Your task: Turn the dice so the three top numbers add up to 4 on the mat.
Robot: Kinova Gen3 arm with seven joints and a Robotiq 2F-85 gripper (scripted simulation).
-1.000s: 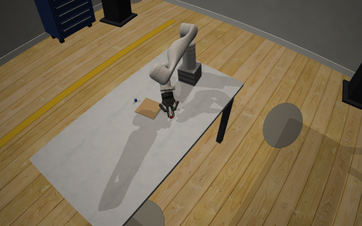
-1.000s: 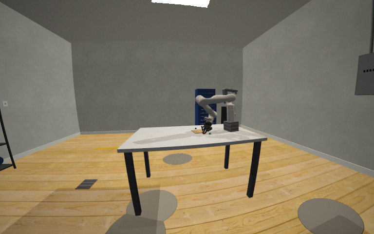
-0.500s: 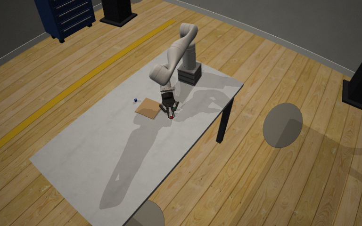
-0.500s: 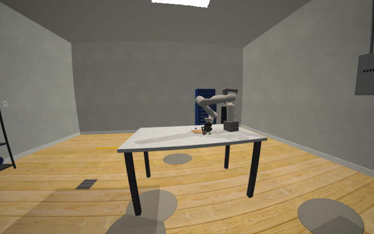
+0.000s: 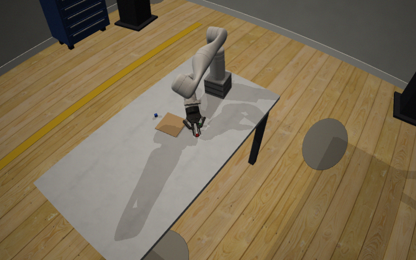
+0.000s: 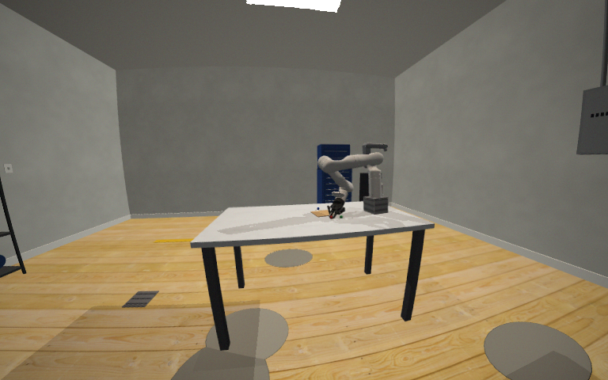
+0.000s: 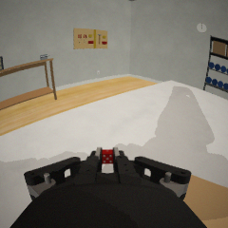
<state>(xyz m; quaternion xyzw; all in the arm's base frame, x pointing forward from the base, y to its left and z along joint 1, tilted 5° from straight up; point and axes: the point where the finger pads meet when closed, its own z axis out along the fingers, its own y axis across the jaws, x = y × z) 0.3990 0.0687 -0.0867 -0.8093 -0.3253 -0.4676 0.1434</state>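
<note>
Now: hand 10 mm short of the red die, 10 mm to the right of it and 10 mm above it. From my hand the other things lie so: blue die 10 mm behind, 280 mm to the right, 20 mm below; then tan mat 170 mm to the right, 30 mm below; then green die 80 mm behind, 20 mm to the right, 20 mm below.
</note>
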